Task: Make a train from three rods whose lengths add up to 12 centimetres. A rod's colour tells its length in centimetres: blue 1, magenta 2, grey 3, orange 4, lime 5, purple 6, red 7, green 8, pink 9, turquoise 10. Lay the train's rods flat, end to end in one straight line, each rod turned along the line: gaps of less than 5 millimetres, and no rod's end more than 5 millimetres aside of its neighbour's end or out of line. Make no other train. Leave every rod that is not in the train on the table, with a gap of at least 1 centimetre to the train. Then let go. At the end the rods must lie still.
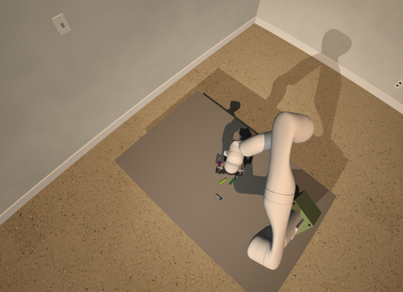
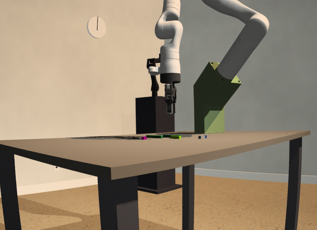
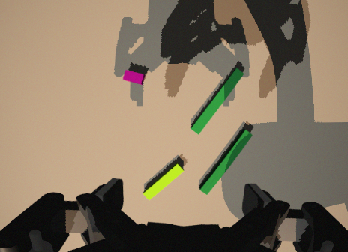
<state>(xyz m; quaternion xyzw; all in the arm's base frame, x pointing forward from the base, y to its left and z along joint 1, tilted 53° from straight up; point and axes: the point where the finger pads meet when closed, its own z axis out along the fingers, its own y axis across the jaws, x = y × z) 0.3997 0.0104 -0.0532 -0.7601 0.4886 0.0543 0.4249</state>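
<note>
Now: hand 10 mm short of the green rod, 80 mm to the left of it and 90 mm above it. The rest, counted from my hand: magenta rod (90 mm ahead, 50 mm to the right, 90 mm below); then lime rod (10 mm ahead, 20 mm to the left, 90 mm below); then grey rod (30 mm behind, 110 mm to the left, 90 mm below).
</note>
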